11 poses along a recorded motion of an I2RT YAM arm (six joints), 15 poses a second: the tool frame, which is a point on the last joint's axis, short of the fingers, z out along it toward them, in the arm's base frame.
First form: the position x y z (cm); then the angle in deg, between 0 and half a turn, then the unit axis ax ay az.
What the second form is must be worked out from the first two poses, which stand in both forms.
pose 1, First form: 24.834 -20.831 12.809 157.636 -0.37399 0.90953 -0.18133
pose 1, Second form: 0.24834 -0.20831 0.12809 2.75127 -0.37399 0.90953 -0.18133
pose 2, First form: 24.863 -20.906 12.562 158.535 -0.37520 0.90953 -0.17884
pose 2, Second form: 0.24863 -0.20906 0.12562 2.76696 -0.37520 0.90953 -0.17884
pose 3, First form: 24.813 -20.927 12.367 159.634 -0.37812 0.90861 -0.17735
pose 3, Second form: 0.24813 -0.20927 0.12367 2.78614 -0.37812 0.90861 -0.17735
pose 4, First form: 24.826 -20.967 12.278 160.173 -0.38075 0.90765 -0.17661
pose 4, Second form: 0.24826 -0.20967 0.12278 2.79555 -0.38075 0.90765 -0.17661
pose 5, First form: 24.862 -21.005 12.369 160.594 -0.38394 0.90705 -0.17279
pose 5, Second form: 0.24862 -0.21005 0.12369 2.80289 -0.38394 0.90705 -0.17279
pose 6, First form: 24.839 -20.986 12.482 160.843 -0.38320 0.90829 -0.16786
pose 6, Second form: 0.24839 -0.20986 0.12482 2.80724 -0.38320 0.90829 -0.16786
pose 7, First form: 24.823 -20.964 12.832 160.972 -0.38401 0.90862 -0.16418
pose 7, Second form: 0.24823 -0.20964 0.12832 2.80949 -0.38401 0.90862 -0.16418
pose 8, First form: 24.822 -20.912 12.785 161.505 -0.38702 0.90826 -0.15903
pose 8, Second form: 0.24822 -0.20912 0.12785 2.81879 -0.38702 0.90825 -0.15903
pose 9, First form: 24.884 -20.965 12.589 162.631 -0.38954 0.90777 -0.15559
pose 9, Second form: 0.24884 -0.20965 0.12589 2.83845 -0.38954 0.90777 -0.15559
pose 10, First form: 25.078 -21.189 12.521 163.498 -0.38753 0.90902 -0.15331
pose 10, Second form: 0.25078 -0.21189 0.12521 2.85358 -0.38753 0.90902 -0.15331
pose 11, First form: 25.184 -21.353 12.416 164.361 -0.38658 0.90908 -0.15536
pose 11, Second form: 0.25184 -0.21353 0.12416 2.86864 -0.38658 0.90908 -0.15536
